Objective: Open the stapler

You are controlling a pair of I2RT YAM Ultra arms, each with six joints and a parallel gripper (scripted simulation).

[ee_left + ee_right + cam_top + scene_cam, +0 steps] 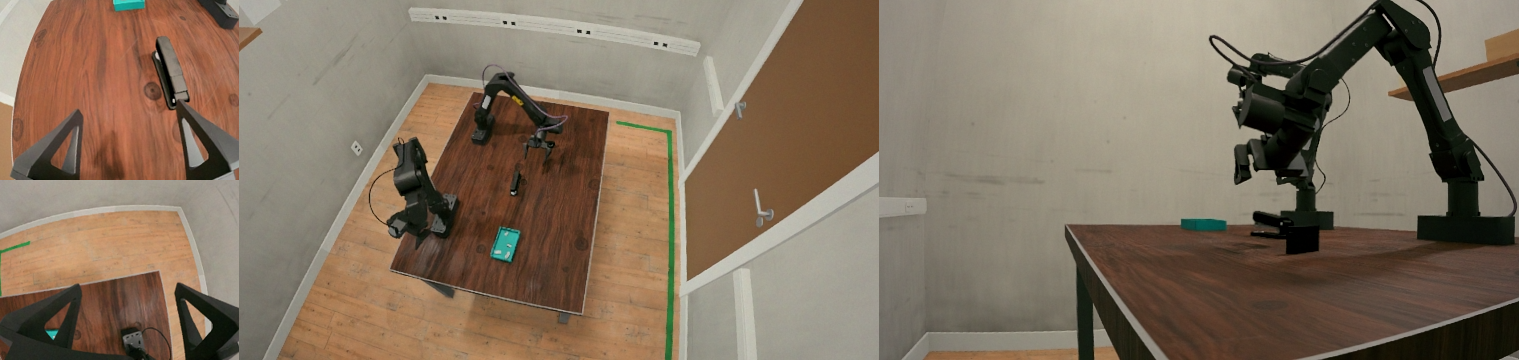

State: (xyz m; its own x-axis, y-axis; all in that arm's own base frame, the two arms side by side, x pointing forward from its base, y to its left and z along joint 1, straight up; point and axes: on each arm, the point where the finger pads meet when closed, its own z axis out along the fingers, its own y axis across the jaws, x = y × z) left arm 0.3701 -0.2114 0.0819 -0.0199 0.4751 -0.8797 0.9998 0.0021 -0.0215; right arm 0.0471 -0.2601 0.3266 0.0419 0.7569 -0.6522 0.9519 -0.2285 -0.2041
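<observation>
My right gripper is now 510 mm to the right of the black stapler, 340 mm above it and 220 mm short of it. Also, from my right hand: teal tray (360 mm below, 260 mm ahead, 190 mm to the left); black box (790 mm to the left, 350 mm below, 340 mm ahead).
</observation>
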